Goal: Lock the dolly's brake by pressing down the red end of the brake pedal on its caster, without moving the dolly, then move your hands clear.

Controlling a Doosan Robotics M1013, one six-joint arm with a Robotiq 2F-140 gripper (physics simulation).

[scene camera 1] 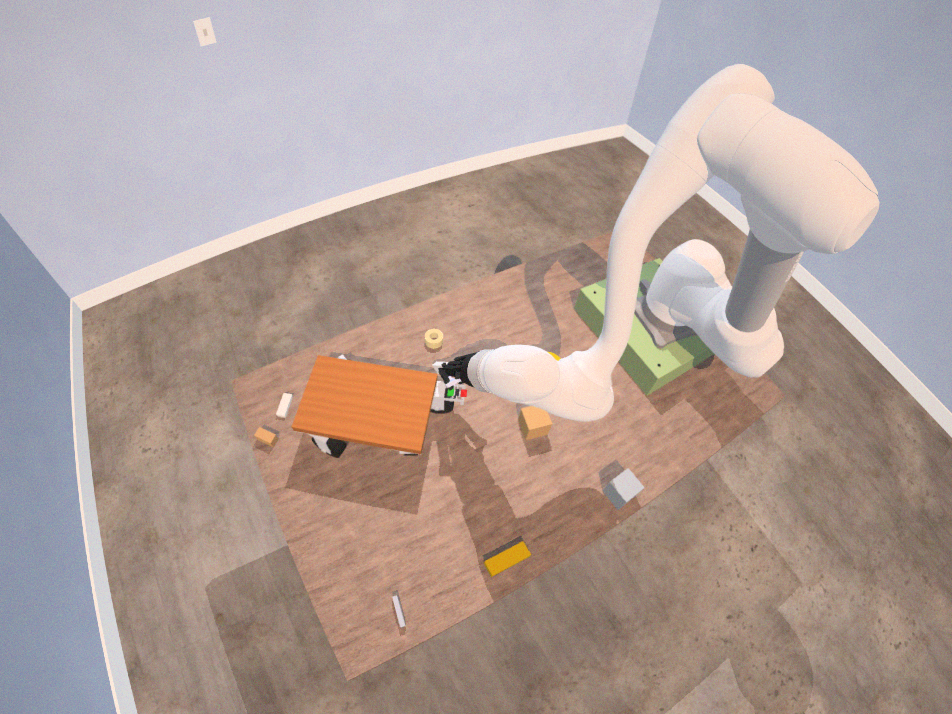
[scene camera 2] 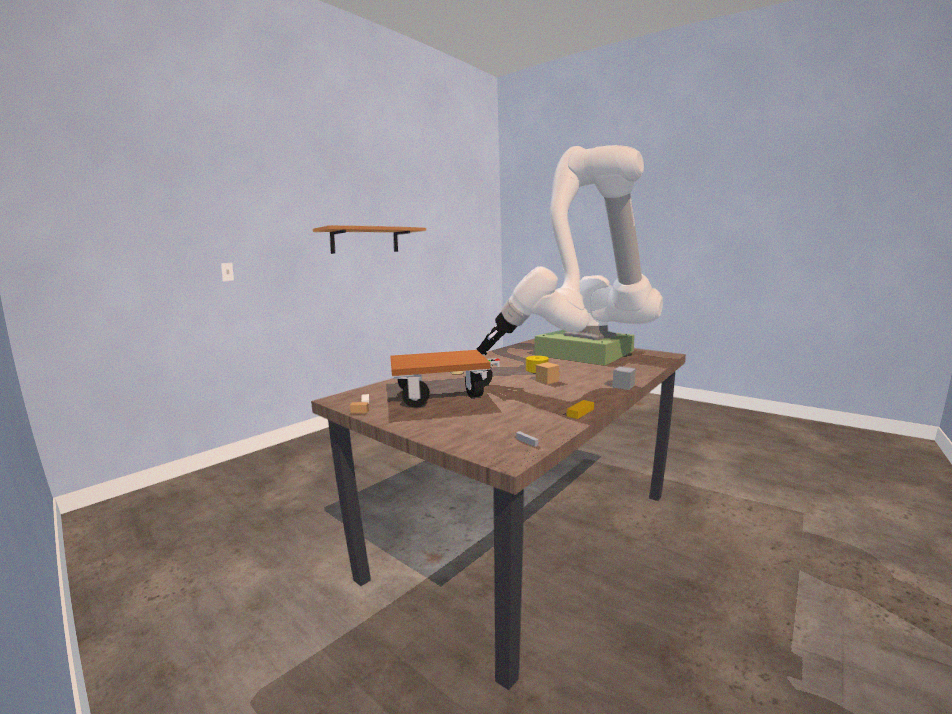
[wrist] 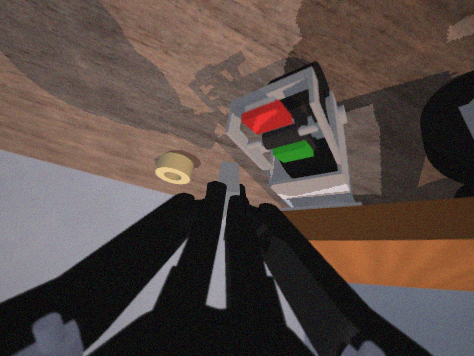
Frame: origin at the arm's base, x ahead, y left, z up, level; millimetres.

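Seen in the pictures: gripper, between the fingertips: (scene camera 1: pixel 437 367) (wrist: pixel 228 175); arm's base, origin of its link: (scene camera 1: pixel 663 317) (scene camera 2: pixel 590 335).
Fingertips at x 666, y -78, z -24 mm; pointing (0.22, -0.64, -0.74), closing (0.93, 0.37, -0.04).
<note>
Pixels of each thing's top centre, then the offset from my fingertips to it. "*": a spot on its surface instead.
- caster's grey-white bracket, centre of its top: (wrist: pixel 306 196) (scene camera 1: pixel 441 387) (scene camera 2: pixel 482 356) 18 mm ahead, 83 mm left, 41 mm up
- pedal's red end, a spot on its surface: (wrist: pixel 266 117) (scene camera 1: pixel 465 393) * 32 mm back, 110 mm left, 29 mm up
- pale yellow ring, centre of its top: (wrist: pixel 172 176) (scene camera 1: pixel 434 335) 35 mm back, 124 mm right, 36 mm down
- orange block, centre of its top: (scene camera 1: pixel 536 416) (scene camera 2: pixel 547 364) 178 mm back, 214 mm left, 2 mm down
- yellow cylinder, centre of its top: (scene camera 2: pixel 537 358) 276 mm back, 84 mm left, 13 mm down
- grey cube, centre of its top: (scene camera 1: pixel 627 484) (scene camera 2: pixel 624 369) 300 mm back, 459 mm left, 0 mm up
- yellow bar, centre of its top: (scene camera 1: pixel 508 558) (scene camera 2: pixel 580 405) 19 mm ahead, 496 mm left, 39 mm down
The dolly (scene camera 1: pixel 365 403) (scene camera 2: pixel 438 361) (wrist: pixel 400 260) has an orange deck and stands upright on black-wheeled casters. Its caster with the brake pedal sticks out at the deck end facing the arm; this caster's grey-white bracket (wrist: pixel 312 190) frames the pedal. The pedal's red end (scene camera 1: pixel 463 393) (wrist: pixel 266 117) is on the outer side, and its green end (scene camera 1: pixel 451 392) (wrist: pixel 294 151) is nearer the deck. My gripper (scene camera 1: pixel 442 371) (scene camera 2: pixel 480 351) (wrist: pixel 228 175) is shut and empty. In the wrist view its tips appear left of the caster, apart from the red end. The pedal's exact tilt is unclear.
A pale yellow ring (scene camera 1: pixel 433 338) (wrist: pixel 174 168) lies near the gripper. An orange block (scene camera 1: pixel 534 422) (scene camera 2: pixel 547 374), a yellow cylinder (scene camera 2: pixel 536 364), a grey cube (scene camera 1: pixel 626 485) (scene camera 2: pixel 623 377) and a yellow bar (scene camera 1: pixel 507 557) (scene camera 2: pixel 580 408) are on the table.
</note>
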